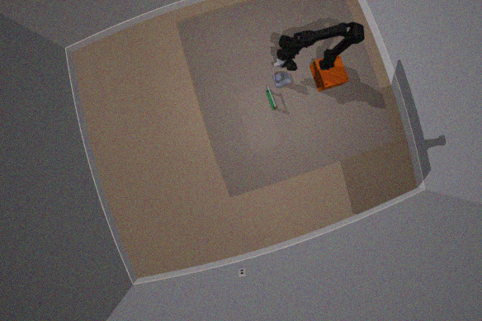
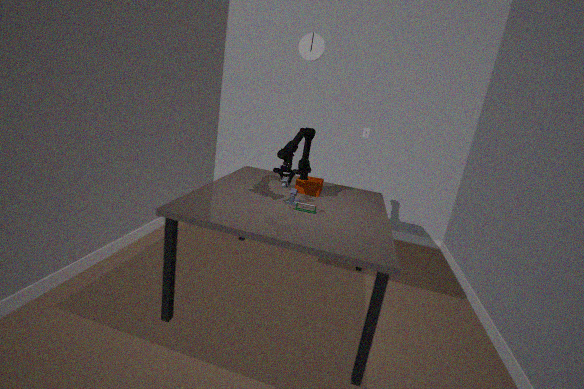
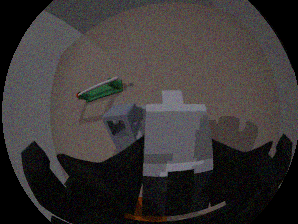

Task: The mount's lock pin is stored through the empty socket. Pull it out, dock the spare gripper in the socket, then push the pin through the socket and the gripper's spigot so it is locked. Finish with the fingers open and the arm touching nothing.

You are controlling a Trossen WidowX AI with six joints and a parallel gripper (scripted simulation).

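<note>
My gripper tip is 7 cm to the right of the grey mount, 7 cm above it and 1 cm past it. Round my gripper tip: spare gripper 1 cm behind, 1 cm above; green strip 20 cm to the left, 10 cm below, 7 cm ahead.
</note>
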